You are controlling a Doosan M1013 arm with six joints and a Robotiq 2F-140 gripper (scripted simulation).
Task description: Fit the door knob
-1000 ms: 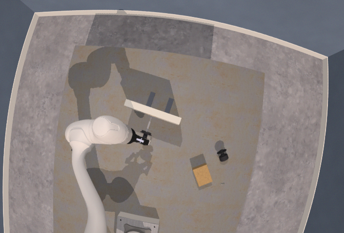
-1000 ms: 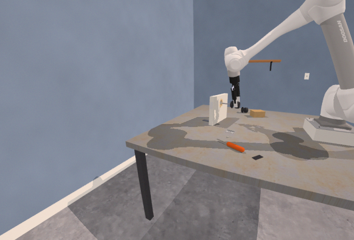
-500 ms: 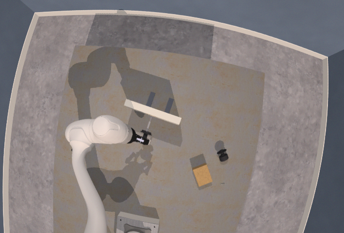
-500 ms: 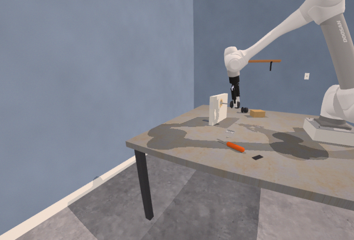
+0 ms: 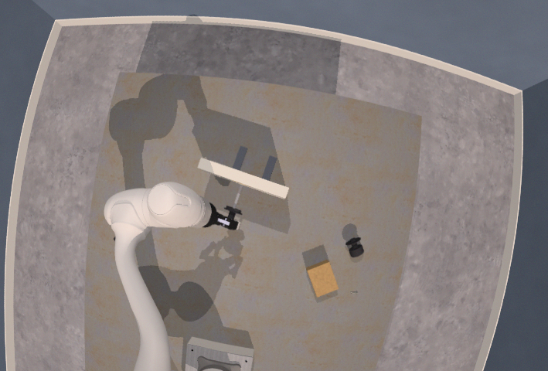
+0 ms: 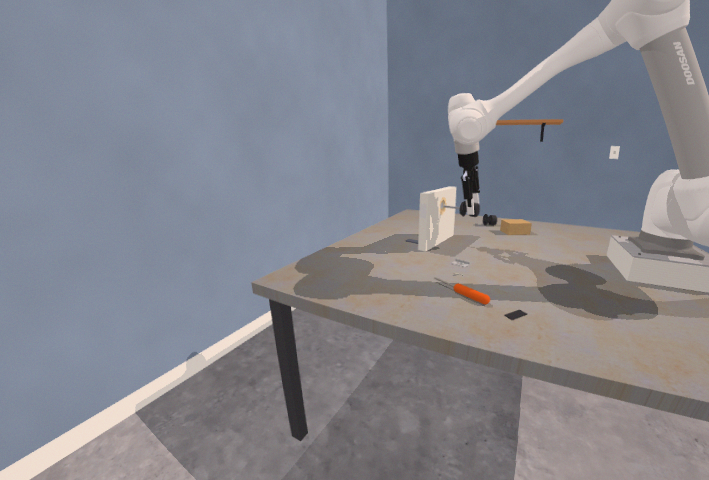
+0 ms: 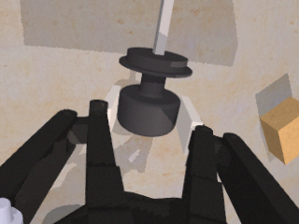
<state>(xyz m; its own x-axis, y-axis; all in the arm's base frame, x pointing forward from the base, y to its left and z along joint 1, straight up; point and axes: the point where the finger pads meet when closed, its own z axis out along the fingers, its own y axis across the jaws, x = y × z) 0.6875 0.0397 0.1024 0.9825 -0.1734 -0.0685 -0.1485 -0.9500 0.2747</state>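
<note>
My gripper is now 15 cm short of the latch socket, 3 cm to the left of it and 2 cm above it. From my hand the other things lie so: tan block: 17 cm behind, 38 cm to the right, 16 cm below; then orange screwdriver: 5 cm behind, 43 cm to the left, 18 cm below; then pale wood door panel: 15 cm ahead, 3 cm to the right, 5 cm below.
</note>
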